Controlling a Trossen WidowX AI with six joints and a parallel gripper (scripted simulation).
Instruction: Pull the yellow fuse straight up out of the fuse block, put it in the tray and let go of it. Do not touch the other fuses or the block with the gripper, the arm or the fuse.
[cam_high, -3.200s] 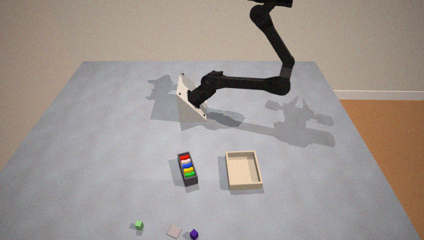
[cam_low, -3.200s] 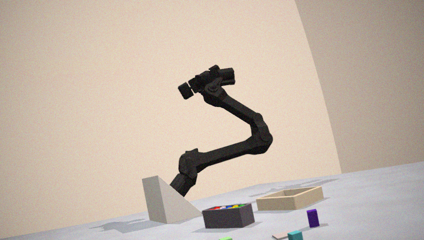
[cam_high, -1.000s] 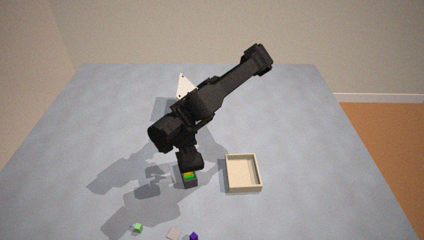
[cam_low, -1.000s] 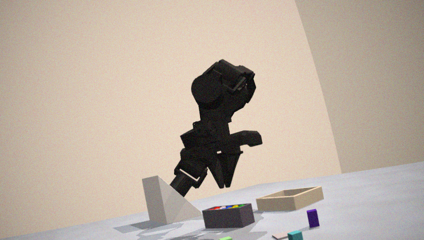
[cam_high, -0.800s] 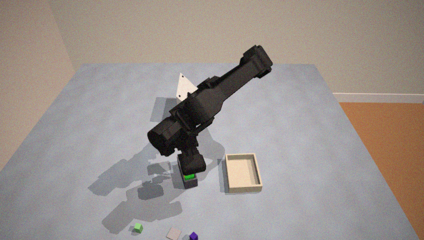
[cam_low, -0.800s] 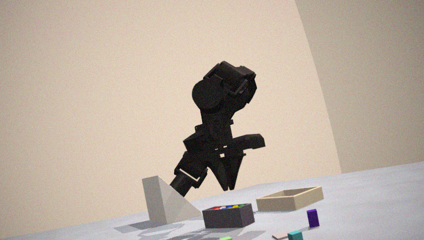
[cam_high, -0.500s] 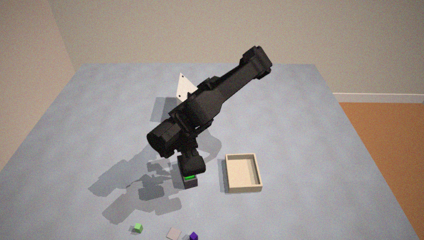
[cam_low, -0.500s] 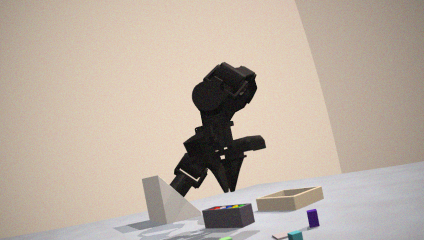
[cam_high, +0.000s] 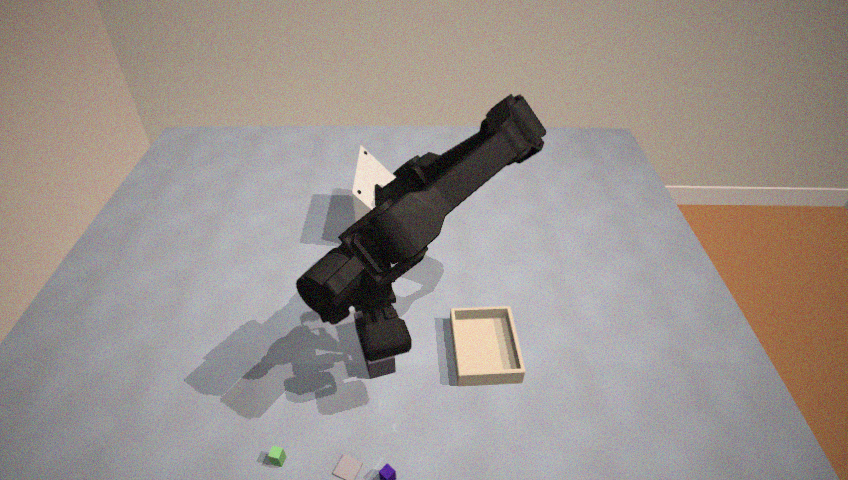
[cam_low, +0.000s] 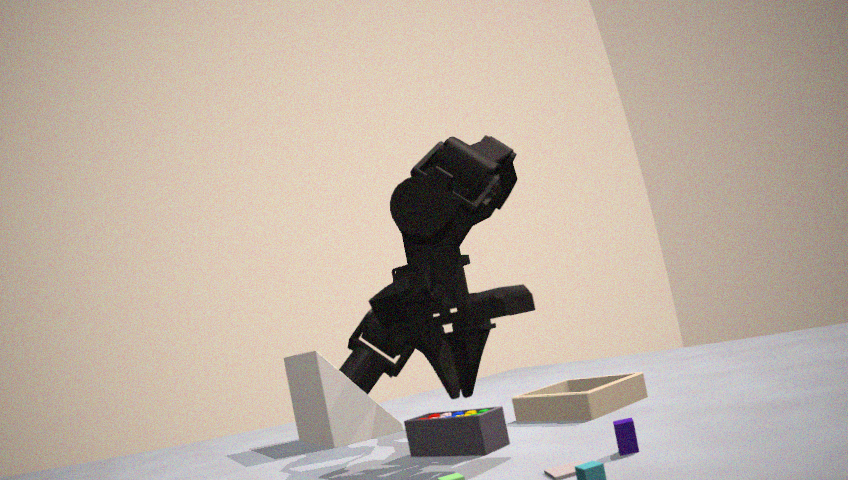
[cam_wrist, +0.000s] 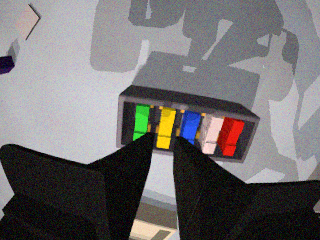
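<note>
The yellow fuse lies 30 mm below my gripper tip. From my gripper tip the other things lie so: green fuse (20 mm ahead, 30 mm below); then pale fuse (40 mm behind, 10 mm to the right, 30 mm below); then blue fuse (20 mm behind, 30 mm below).
</note>
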